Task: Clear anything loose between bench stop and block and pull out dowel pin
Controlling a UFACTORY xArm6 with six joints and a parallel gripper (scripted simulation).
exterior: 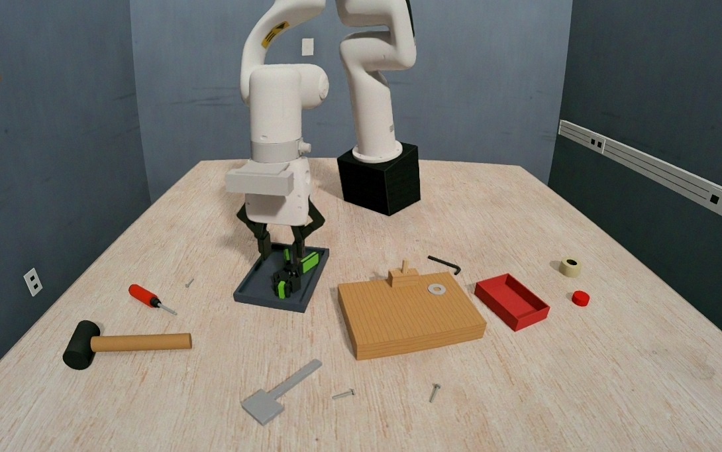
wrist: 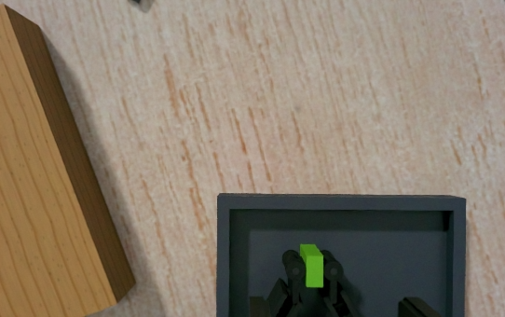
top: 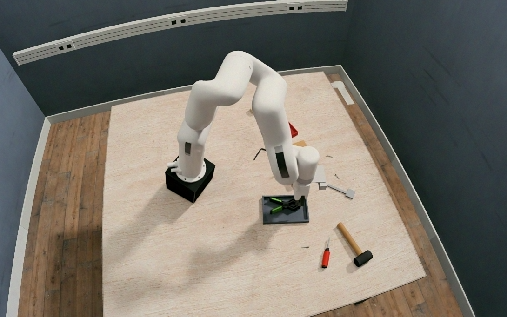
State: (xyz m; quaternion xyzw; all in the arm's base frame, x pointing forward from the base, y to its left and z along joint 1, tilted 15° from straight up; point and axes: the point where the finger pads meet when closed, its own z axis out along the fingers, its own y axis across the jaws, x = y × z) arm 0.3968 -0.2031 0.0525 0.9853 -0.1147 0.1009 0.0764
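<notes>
Now: the grey tray 5 cm behind my hand and 8 cm below it. From my hand the other things lie so: small wooden block: 3 cm ahead, 20 cm to the left, 5 cm below; then dowel pin: 3 cm ahead, 20 cm to the left, 3 cm below; then grey scraper: 23 cm ahead, 8 cm below.
</notes>
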